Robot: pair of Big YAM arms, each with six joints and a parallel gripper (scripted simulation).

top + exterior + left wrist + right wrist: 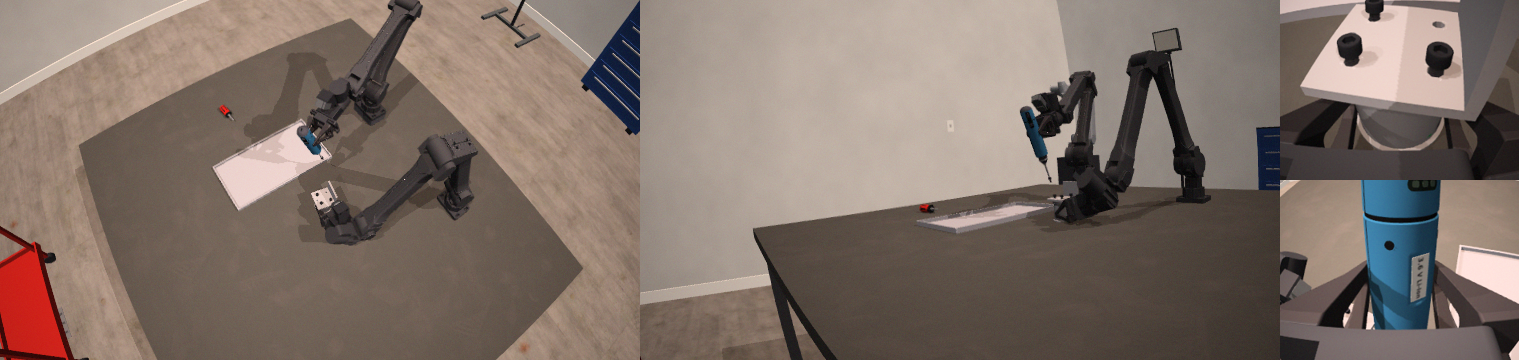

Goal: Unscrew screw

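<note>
The white bracket plate lies 5 cm above my left hand. From my left hand the other things lie so: red tool: 58 cm to the right, 9 cm ahead, 1 cm below; then flat white tray: 26 cm to the right, 6 cm ahead, 2 cm below.
</note>
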